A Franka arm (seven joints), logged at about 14 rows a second.
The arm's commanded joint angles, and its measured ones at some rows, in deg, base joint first. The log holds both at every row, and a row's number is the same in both.
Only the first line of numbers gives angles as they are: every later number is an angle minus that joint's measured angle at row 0.
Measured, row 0: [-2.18 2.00 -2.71 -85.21 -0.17 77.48 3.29]
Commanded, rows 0 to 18: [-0.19 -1.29 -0.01 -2.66 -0.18 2.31 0.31]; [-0.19 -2.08 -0.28 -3.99 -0.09 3.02 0.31]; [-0.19 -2.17 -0.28 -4.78 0.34 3.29 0.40]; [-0.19 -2.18 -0.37 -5.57 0.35 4.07 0.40]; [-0.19 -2.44 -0.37 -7.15 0.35 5.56 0.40]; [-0.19 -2.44 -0.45 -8.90 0.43 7.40 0.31]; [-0.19 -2.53 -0.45 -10.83 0.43 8.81 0.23]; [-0.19 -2.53 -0.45 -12.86 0.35 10.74 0.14]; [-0.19 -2.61 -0.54 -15.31 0.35 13.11 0.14]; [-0.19 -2.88 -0.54 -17.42 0.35 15.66 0.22]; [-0.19 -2.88 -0.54 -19.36 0.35 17.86 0.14]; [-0.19 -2.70 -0.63 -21.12 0.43 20.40 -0.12]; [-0.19 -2.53 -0.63 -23.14 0.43 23.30 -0.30]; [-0.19 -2.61 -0.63 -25.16 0.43 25.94 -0.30]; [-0.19 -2.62 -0.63 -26.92 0.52 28.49 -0.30]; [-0.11 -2.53 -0.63 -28.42 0.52 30.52 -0.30]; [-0.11 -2.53 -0.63 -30.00 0.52 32.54 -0.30]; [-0.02 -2.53 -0.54 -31.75 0.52 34.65 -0.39]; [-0.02 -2.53 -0.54 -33.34 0.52 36.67 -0.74]
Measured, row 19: [-0.01 -0.65 -0.50 -29.26 0.06 33.00 0.00]
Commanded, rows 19 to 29: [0.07 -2.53 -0.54 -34.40 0.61 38.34 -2.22]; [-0.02 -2.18 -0.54 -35.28 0.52 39.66 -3.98]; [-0.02 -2.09 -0.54 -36.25 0.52 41.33 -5.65]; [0.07 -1.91 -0.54 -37.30 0.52 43.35 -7.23]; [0.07 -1.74 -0.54 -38.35 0.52 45.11 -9.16]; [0.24 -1.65 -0.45 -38.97 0.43 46.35 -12.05]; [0.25 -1.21 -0.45 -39.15 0.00 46.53 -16.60]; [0.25 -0.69 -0.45 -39.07 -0.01 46.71 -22.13]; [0.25 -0.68 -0.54 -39.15 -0.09 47.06 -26.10]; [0.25 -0.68 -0.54 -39.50 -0.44 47.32 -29.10]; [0.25 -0.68 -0.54 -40.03 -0.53 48.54 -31.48]
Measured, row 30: [0.13 -0.23 -0.36 -38.75 0.00 46.31 -26.28]
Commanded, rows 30 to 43: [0.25 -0.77 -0.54 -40.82 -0.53 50.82 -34.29]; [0.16 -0.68 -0.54 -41.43 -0.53 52.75 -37.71]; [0.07 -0.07 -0.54 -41.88 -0.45 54.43 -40.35]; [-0.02 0.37 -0.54 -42.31 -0.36 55.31 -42.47]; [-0.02 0.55 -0.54 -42.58 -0.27 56.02 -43.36]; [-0.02 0.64 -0.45 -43.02 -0.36 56.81 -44.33]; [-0.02 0.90 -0.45 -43.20 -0.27 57.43 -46.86]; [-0.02 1.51 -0.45 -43.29 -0.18 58.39 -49.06]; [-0.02 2.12 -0.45 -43.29 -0.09 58.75 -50.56]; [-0.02 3.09 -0.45 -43.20 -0.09 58.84 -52.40]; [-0.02 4.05 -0.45 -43.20 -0.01 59.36 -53.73]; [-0.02 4.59 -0.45 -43.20 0.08 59.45 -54.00]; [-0.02 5.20 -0.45 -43.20 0.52 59.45 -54.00]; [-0.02 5.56 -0.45 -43.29 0.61 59.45 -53.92]
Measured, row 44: [0.09 4.71 -0.40 -43.02 -0.01 58.18 -52.32]
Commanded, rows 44 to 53: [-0.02 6.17 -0.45 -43.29 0.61 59.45 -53.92]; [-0.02 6.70 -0.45 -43.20 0.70 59.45 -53.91]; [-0.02 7.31 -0.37 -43.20 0.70 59.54 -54.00]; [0.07 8.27 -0.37 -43.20 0.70 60.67 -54.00]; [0.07 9.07 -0.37 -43.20 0.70 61.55 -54.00]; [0.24 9.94 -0.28 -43.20 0.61 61.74 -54.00]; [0.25 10.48 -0.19 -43.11 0.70 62.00 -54.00]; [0.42 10.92 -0.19 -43.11 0.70 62.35 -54.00]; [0.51 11.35 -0.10 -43.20 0.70 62.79 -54.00]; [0.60 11.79 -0.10 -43.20 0.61 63.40 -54.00]
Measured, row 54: [0.32 11.11 -0.08 -43.08 0.02 61.68 -52.69]
